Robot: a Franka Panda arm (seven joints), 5 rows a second.
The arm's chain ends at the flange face. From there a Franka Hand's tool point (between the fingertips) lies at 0.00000 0.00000 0.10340 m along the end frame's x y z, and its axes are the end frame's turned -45 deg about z.
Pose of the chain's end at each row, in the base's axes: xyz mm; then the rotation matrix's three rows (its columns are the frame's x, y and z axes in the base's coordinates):
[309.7, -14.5, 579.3], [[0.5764, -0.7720, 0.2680], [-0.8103, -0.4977, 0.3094], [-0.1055, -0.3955, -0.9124]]
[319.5, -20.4, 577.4], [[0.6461, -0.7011, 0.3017], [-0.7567, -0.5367, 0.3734], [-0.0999, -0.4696, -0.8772]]
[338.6, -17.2, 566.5], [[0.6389, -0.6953, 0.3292], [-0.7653, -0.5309, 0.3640], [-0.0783, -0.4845, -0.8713]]
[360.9, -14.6, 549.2], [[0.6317, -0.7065, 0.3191], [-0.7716, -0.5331, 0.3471], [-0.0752, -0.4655, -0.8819]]
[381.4, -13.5, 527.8], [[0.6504, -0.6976, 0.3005], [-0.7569, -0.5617, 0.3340], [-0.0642, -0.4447, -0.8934]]
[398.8, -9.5, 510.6], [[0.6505, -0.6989, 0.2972], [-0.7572, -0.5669, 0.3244], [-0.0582, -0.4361, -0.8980]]
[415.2, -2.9, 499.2], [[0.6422, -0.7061, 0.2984], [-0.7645, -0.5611, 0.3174], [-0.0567, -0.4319, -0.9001]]
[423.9, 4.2, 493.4], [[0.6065, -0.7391, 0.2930], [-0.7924, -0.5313, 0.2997], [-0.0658, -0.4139, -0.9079]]
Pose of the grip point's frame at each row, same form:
[337.4, 17.5, 485.0], [[0.9535, -0.1383, 0.2680], [-0.2210, -0.9249, 0.3094], [0.2051, -0.3543, -0.9124]]
[350.7, 18.2, 486.7], [[0.9526, -0.0389, 0.3017], [-0.1556, -0.9146, 0.3734], [0.2614, -0.4027, -0.8772]]
[372.6, 20.4, 476.4], [[0.9434, -0.0399, 0.3292], [-0.1657, -0.9166, 0.3640], [0.2872, -0.3980, -0.8713]]
[393.9, 21.3, 458.0], [[0.9463, -0.0529, 0.3191], [-0.1686, -0.9226, 0.3471], [0.2760, -0.3823, -0.8819]]
[412.5, 21.0, 435.4], [[0.9532, -0.0334, 0.3005], [-0.1380, -0.9324, 0.3340], [0.2691, -0.3598, -0.8934]]
[429.5, 24.0, 417.7], [[0.9542, -0.0342, 0.2972], [-0.1346, -0.9363, 0.3244], [0.2672, -0.3495, -0.8980]]
[446.1, 29.9, 406.1], [[0.9534, -0.0452, 0.2984], [-0.1438, -0.9373, 0.3174], [0.2653, -0.3455, -0.9001]]
[454.2, 35.2, 399.5], [[0.9515, -0.0938, 0.2930], [-0.1846, -0.9360, 0.2997], [0.2461, -0.3392, -0.9079]]

